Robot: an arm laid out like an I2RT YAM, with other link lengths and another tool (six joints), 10 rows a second.
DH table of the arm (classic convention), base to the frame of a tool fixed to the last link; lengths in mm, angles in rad. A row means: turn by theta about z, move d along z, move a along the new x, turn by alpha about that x. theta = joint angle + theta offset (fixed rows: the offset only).
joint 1: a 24.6, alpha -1.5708, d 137.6, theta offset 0
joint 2: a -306.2, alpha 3.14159, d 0, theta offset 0
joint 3: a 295.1, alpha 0, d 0, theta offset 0.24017
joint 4: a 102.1, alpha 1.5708, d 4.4, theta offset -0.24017
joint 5: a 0, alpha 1.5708, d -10.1, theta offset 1.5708
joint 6: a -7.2, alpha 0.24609, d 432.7, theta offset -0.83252
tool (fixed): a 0, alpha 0, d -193.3, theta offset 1.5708
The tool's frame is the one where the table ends.
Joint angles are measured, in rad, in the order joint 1, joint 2, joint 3, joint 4, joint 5, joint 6. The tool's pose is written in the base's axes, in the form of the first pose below.
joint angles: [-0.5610 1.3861 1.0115 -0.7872 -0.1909 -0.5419]
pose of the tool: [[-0.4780 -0.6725 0.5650 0.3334], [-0.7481 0.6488 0.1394 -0.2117], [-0.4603 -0.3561 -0.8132 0.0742], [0 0 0 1]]
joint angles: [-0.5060 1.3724 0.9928 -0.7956 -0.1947 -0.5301]
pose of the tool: [[-0.4477 -0.7049 0.5501 0.3370], [-0.7624 0.6224 0.1770 -0.1876], [-0.4672 -0.3401 -0.8161 0.0700], [0 0 0 1]]
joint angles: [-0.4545 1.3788 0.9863 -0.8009 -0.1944 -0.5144]
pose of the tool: [[-0.4269 -0.7330 0.5296 0.3416], [-0.7717 0.6006 0.2091 -0.1675], [-0.4714 -0.3194 -0.8221 0.0641], [0 0 0 1]]
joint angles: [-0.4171 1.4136 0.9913 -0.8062 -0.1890 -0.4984]
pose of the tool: [[-0.4270 -0.7557 0.4965 0.3442], [-0.7728 0.5901 0.2335 -0.1542], [-0.4695 -0.2840 -0.8360 0.0530], [0 0 0 1]]
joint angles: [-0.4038 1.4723 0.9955 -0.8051 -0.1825 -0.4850]
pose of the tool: [[-0.4522 -0.7684 0.4528 0.3419], [-0.7628 0.5963 0.2502 -0.1493], [-0.4622 -0.2322 -0.8558 0.0340], [0 0 0 1]]
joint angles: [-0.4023 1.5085 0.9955 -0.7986 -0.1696 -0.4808]
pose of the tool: [[-0.4716 -0.7720 0.4263 0.3392], [-0.7593 0.6012 0.2489 -0.1509], [-0.4484 -0.2063 -0.8697 0.0220], [0 0 0 1]]
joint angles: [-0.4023 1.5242 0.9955 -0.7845 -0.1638 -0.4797]
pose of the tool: [[-0.4751 -0.7712 0.4236 0.3413], [-0.7600 0.6023 0.2441 -0.1534], [-0.4435 -0.2060 -0.8723 0.0177], [0 0 0 1]]
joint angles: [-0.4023 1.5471 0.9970 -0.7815 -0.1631 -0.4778]
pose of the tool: [[-0.4843 -0.7734 0.4090 0.3401], [-0.7559 0.6053 0.2495 -0.1530], [-0.4406 -0.1883 -0.8778 0.0104], [0 0 0 1]]
